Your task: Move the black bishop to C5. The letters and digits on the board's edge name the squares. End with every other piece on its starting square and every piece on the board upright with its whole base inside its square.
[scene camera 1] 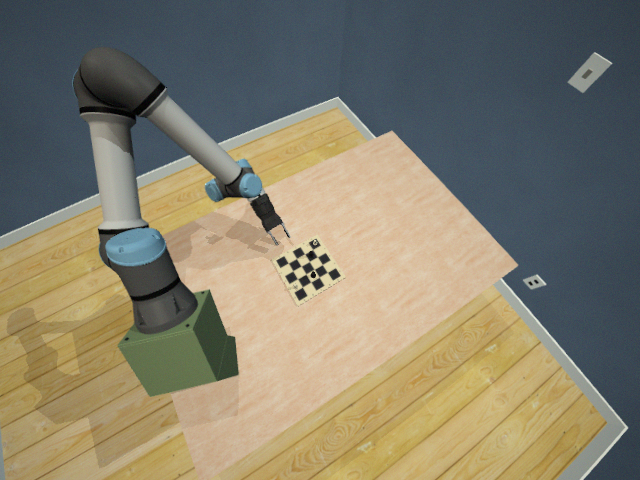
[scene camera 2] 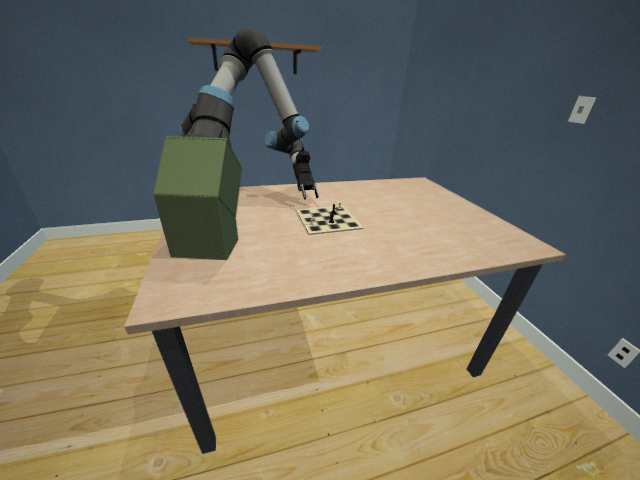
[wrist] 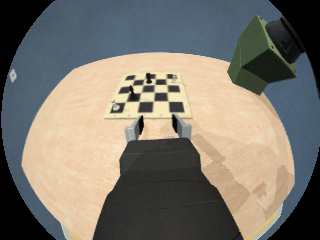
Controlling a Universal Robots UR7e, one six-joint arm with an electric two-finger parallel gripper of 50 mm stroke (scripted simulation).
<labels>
chessboard: scene camera 1; scene camera 2 343,220; wrist
same spot on chessboard: (wrist: pixel 158 100) = (scene camera 1: pixel 294 261)
</labels>
